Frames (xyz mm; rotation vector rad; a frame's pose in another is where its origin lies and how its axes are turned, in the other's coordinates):
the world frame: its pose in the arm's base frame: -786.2 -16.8 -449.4 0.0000 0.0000 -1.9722
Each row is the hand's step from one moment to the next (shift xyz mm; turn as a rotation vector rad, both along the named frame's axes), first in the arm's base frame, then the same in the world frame.
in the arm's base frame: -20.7 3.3 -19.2 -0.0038 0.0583 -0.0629
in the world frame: 5.1 -20.3 -19.2 -0.0522 -0.0263 -0.0629
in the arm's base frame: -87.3 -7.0 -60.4 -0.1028 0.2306 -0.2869
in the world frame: 40.6 -77.6 -60.4 -0.1721 -0.1847 -0.2869
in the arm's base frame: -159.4 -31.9 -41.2 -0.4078 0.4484 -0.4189
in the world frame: 91.6 -134.3 -41.2 -0.2534 -0.5506 -0.4189
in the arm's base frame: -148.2 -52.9 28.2 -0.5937 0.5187 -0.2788
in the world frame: 106.6 -115.8 28.2 -0.2455 -0.7492 -0.2788
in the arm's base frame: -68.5 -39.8 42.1 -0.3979 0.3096 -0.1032
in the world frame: 63.4 -47.5 42.1 -0.1295 -0.4872 -0.1032
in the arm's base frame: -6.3 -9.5 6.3 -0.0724 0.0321 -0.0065
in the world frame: 11.2 -2.1 6.3 -0.0013 -0.0792 -0.0065
